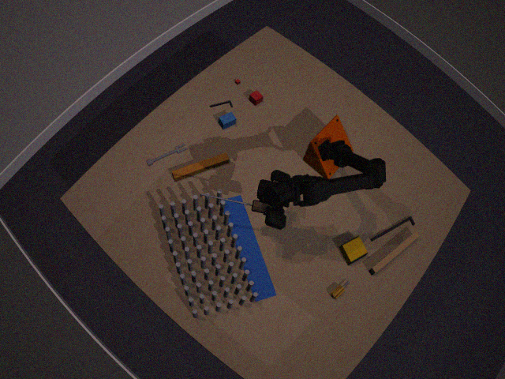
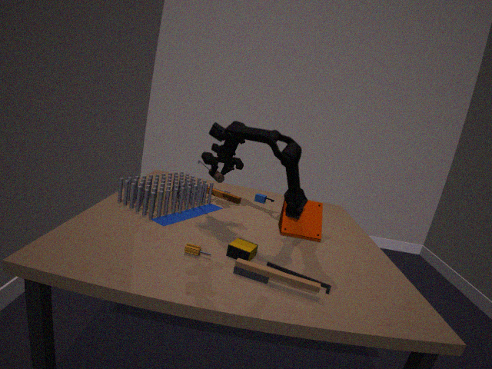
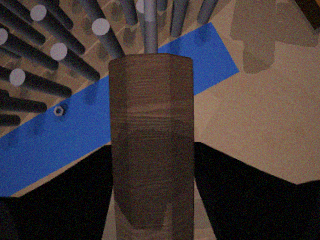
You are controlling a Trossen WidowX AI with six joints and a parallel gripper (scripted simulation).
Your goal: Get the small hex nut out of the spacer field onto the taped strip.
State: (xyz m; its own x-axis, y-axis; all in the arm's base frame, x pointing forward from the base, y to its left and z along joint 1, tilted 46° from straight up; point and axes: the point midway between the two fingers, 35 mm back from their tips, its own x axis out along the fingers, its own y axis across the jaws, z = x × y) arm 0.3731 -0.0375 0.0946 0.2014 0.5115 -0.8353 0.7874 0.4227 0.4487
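Right now my gripper tip is 60 mm short of the metal pick tool, 80 mm to the left of it and 10 mm below it. Round my gripper tip: yellow block 190 mm behind, 310 mm to the left, 170 mm below; then blue taped strip 80 mm ahead, 30 mm to the left, 190 mm below; then orange bar 310 mm to the right, 170 mm below.
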